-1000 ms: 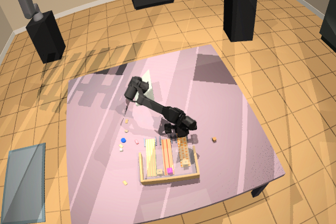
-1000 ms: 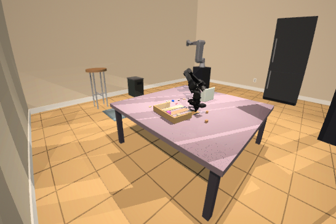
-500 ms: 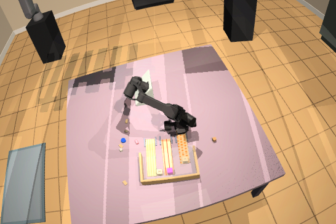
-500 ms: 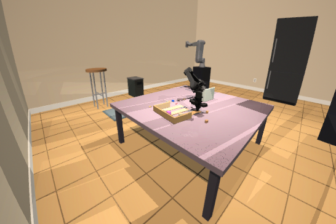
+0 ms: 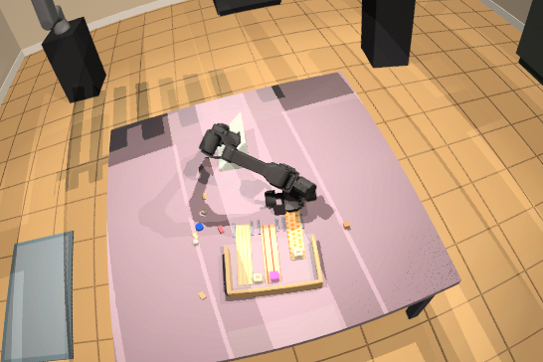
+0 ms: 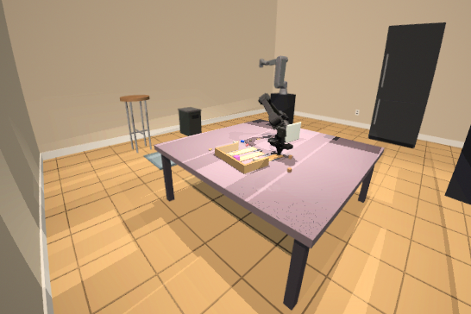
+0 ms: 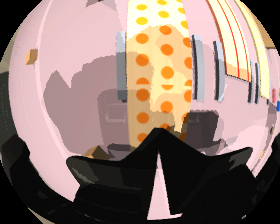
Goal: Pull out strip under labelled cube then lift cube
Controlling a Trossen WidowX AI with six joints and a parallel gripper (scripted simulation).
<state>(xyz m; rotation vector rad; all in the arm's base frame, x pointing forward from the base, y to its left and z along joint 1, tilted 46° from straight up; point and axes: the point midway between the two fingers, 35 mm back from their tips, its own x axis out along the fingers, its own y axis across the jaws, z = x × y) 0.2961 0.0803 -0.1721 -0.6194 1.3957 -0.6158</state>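
My gripper tip is 10 cm short of the orange-dotted strip. From my gripper tip the other things lie so: blue disc: 37 cm to the right, 3 cm ahead.
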